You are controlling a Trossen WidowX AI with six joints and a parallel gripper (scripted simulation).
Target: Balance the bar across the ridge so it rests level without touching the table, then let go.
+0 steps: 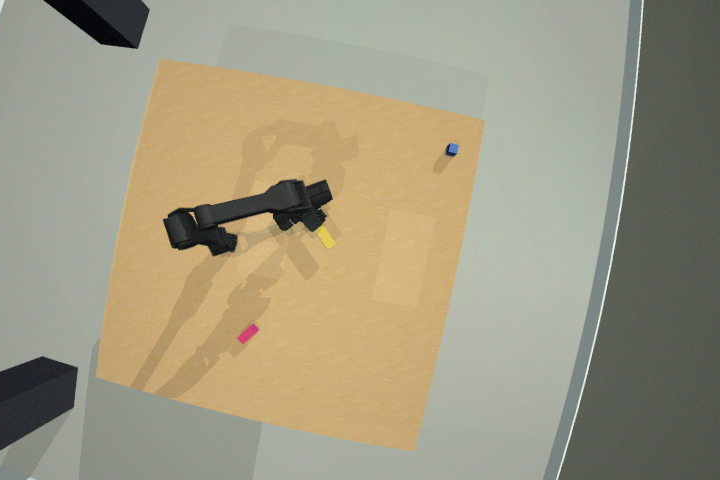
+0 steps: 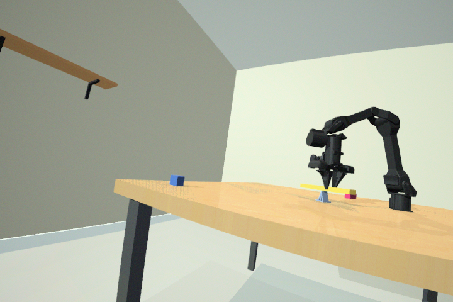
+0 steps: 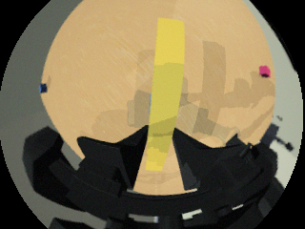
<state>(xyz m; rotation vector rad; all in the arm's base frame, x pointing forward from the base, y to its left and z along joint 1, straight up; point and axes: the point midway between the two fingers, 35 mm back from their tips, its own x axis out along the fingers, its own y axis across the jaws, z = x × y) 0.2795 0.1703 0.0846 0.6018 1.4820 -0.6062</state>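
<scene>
Right now the yellow bar is 2 cm ahead of my gripper tip and 2 cm to the right of it. Round my gripper tip: pink block 13 cm behind, 48 cm to the right, 3 cm below; blue cube 46 cm ahead, 33 cm to the left, 3 cm below.
</scene>
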